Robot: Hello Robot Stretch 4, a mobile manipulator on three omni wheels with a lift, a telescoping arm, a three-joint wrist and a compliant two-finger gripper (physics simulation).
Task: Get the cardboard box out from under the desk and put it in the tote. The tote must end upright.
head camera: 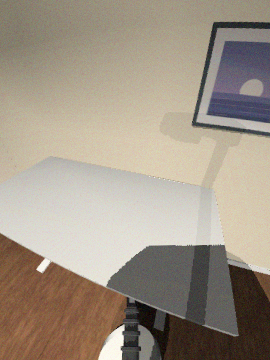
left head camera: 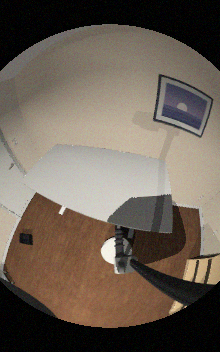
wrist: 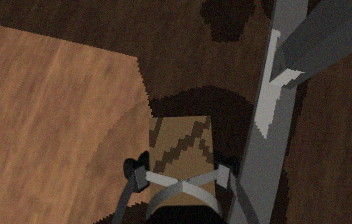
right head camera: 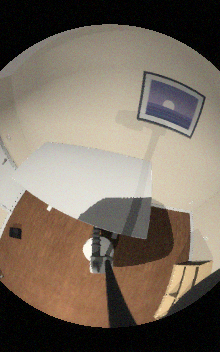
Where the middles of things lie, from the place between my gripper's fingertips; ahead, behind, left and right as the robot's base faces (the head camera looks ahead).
I see the tan cardboard box (wrist: pixel 179 147) 20 mm above my hand.
